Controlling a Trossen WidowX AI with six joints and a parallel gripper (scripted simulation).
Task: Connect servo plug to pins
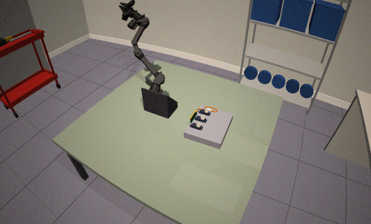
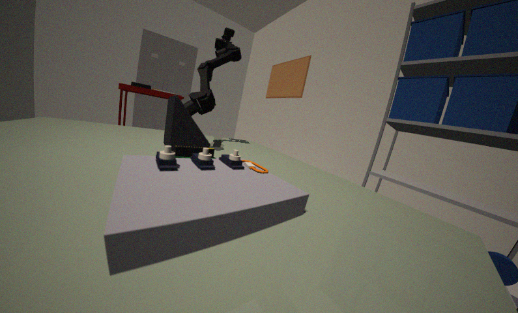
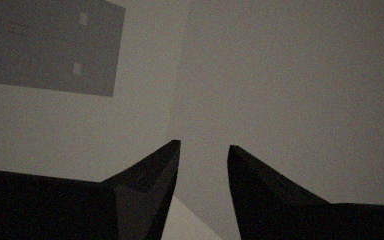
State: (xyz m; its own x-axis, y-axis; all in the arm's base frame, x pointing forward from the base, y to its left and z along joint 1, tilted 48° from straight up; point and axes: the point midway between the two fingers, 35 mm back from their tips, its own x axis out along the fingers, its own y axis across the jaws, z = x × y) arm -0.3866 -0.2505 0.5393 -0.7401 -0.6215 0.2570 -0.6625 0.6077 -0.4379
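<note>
The yellow band is 76 cm ahead of my gripper tip, 61 cm below it and 18 cm to the right of it. Round my gripper tip: grey printed holder: 93 cm ahead, 66 cm below, 20 cm to the right.
</note>
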